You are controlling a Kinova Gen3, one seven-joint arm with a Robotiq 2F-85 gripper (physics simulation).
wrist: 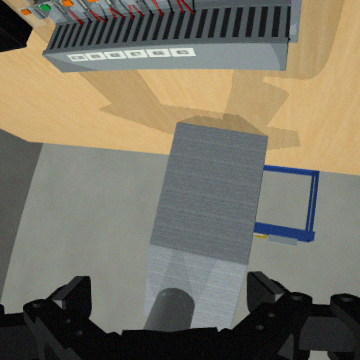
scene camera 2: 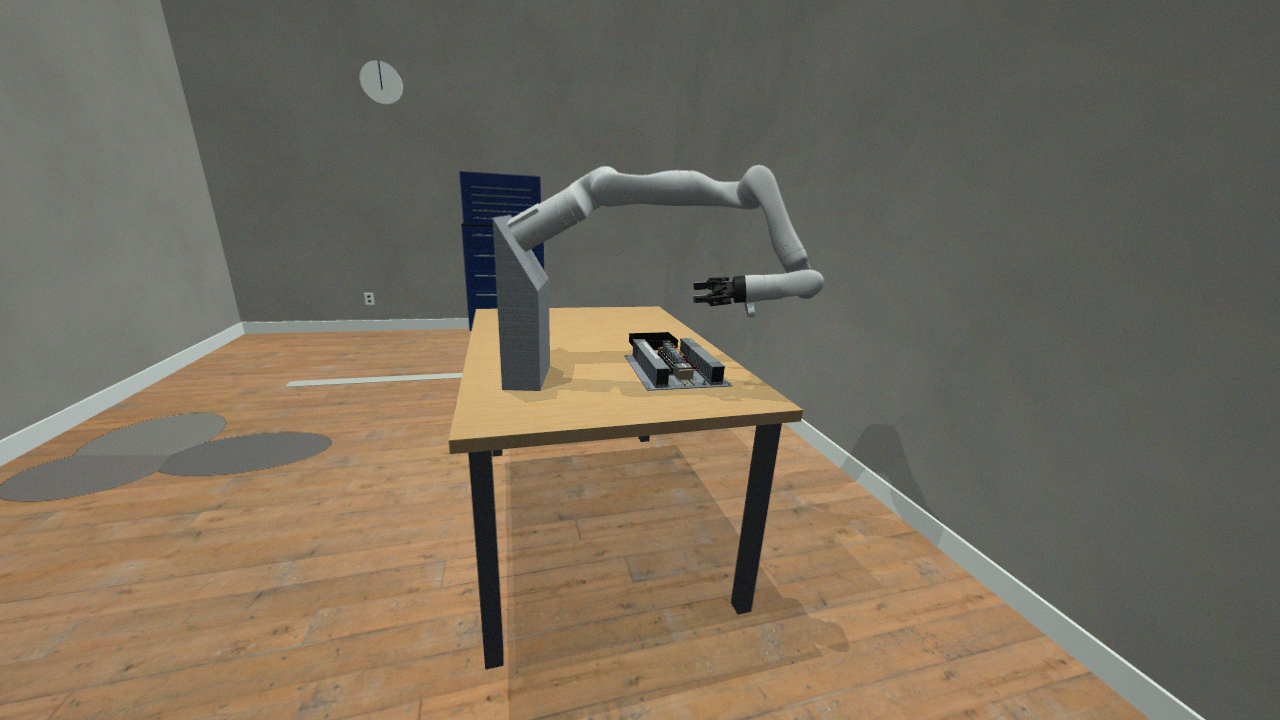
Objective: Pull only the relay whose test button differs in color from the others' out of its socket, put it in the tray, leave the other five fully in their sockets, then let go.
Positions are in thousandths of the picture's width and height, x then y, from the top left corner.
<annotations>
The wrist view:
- my gripper: 471,810
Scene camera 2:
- my gripper: 542,406
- grey panel: 527,533
</annotations>
